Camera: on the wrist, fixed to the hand. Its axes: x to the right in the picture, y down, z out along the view.
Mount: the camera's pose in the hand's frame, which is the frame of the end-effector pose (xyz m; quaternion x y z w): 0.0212 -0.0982 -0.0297 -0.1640 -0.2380 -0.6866 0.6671
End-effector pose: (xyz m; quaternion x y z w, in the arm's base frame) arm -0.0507 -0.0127 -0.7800 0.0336 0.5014 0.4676 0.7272
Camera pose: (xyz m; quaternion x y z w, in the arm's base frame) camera -0.0085 -0.0651 -0.8603 -0.3298 0.1078 -0.1131 0.9310
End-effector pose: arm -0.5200 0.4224 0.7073 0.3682 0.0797 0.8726 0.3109
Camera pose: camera -0.5044 0.5158 0.6625 0.3476 0.0889 0.2941 0.8859
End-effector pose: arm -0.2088 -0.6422 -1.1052 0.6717 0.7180 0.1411 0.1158
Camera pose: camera -0.3124 -0.6281 -1.1122 -0.0303 0.8895 -0.0275 0.4552
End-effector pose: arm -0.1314 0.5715 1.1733 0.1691 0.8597 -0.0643 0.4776
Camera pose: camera -0.2000 0.4927 1.1663 -0.5711 0.5865 -0.2701 0.5068
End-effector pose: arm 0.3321 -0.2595 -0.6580 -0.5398 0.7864 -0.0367 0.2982
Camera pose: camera 0.3931 -0.3265 -0.6055 -0.9577 0.0890 0.0282 0.2724
